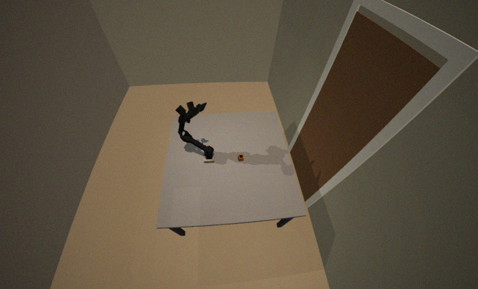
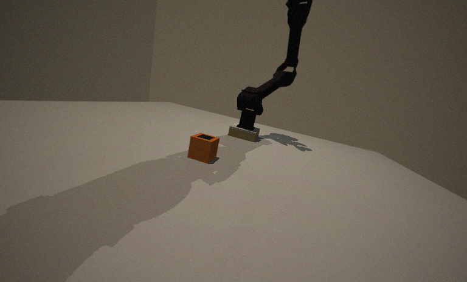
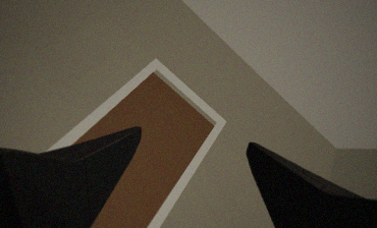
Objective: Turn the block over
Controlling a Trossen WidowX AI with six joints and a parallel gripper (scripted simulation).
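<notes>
Right now my gripper tip is 30 cm short of the orange block, 12 cm to the left of it and 63 cm above it.
</notes>
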